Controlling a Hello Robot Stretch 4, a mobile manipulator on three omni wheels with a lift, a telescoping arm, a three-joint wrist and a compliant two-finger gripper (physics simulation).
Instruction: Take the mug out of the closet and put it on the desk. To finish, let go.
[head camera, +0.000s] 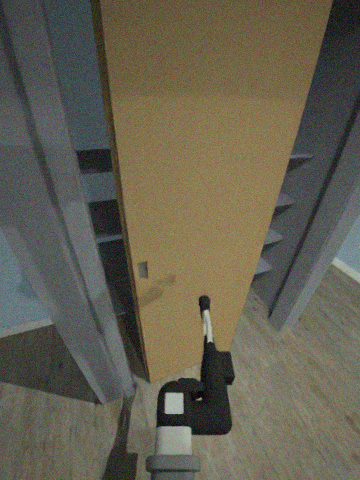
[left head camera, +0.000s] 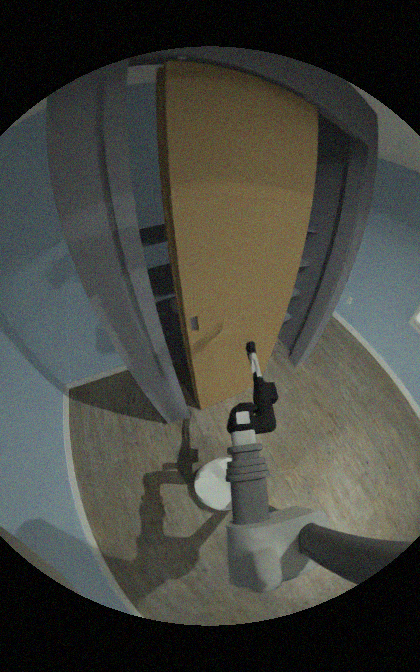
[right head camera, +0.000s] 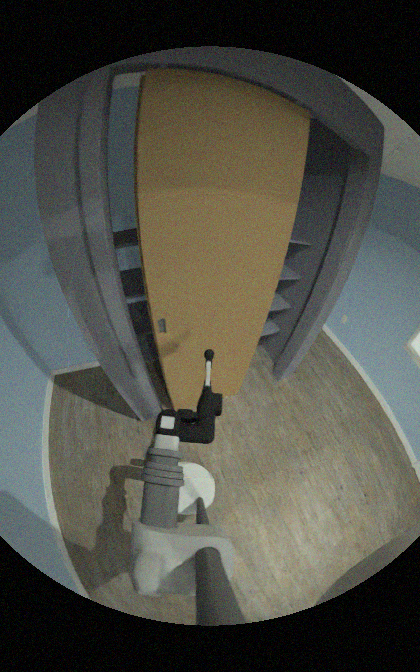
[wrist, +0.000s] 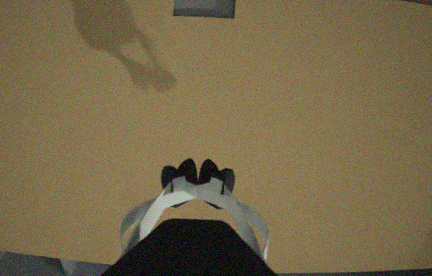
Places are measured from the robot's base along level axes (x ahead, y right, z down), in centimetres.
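Pixels of known places: gripper, fingertip midpoint: (head camera: 203, 298) (wrist: 198, 174).
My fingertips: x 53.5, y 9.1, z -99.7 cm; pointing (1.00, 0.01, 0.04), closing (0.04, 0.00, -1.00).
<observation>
Behind a point stands the place of what it marks.
The closet's orange-brown sliding door (head camera: 200, 175) @(x 74.4, y 7.1, z -132.8 cm) (left head camera: 240, 200) (right head camera: 220, 225) (wrist: 300, 125) @(x 73.3, y 4.4, z -115.8 cm) stands in the middle of the opening, with gaps at both sides. Its recessed handle (head camera: 143, 270) @(x 68.0, y -12.4, z -97.9 cm) (left head camera: 195, 323) (right head camera: 162, 325) (wrist: 204, 7) @(x 68.0, y -12.4, z -98.7 cm) is near its left edge. My gripper (head camera: 204, 302) @(x 53.5, y 9.1, z -99.7 cm) (left head camera: 250, 347) (right head camera: 209, 354) (wrist: 198, 174) @(x 53.5, y 9.1, z -99.7 cm) is shut and empty, its fingertips together, in front of the door and to the right of the handle. Whether it touches the door I cannot tell. The mug and the desk do not show in any view; the door hides much of the closet's inside.
Grey closet posts (head camera: 82, 280) @(x 57.6, y -30.8, z -102.5 cm) (head camera: 312, 255) @(x 106.5, y 84.4, z -76.2 cm) stand left and right of the door. Shelves show through the left gap and the right gap. A blue wall (left head camera: 35, 340) is at the left. The robot's round white base part (left head camera: 212, 485) (right head camera: 200, 487) is below the arm on the wood floor (head camera: 300, 400) @(x 54.2, y 82.5, z 2.8 cm).
</observation>
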